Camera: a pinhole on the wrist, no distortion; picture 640 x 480 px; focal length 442.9 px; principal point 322.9 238.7 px. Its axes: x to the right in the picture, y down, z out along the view. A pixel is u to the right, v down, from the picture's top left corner.
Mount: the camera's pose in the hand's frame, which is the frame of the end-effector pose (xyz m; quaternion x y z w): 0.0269 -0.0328 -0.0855 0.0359 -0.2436 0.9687 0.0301
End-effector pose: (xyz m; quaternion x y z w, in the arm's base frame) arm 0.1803 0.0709 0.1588 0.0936 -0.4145 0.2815 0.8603
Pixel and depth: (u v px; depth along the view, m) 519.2 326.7 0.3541
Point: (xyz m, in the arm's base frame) 0.1309 -0.2682 0.2205
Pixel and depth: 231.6 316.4 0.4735
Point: 0.2526 -0.2579 0.4741
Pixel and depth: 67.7 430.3 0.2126
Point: 0.3485 -0.0663 0.3228
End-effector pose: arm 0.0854 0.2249 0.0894 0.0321 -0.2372 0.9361 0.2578
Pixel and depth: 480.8 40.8 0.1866
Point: 0.1199 0.1916 0.2137
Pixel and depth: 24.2 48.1 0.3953
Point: -0.1767 0.2921 0.4666
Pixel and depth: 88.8 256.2 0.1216
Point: 0.0489 0.3375 0.1608
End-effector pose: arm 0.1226 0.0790 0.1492 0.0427 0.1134 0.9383 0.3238
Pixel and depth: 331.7 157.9 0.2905
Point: 0.1942 0.2351 0.3092
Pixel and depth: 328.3 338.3 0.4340
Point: 0.3250 0.3967 0.3146
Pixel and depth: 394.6 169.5 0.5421
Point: 0.3356 0.3070 0.5233
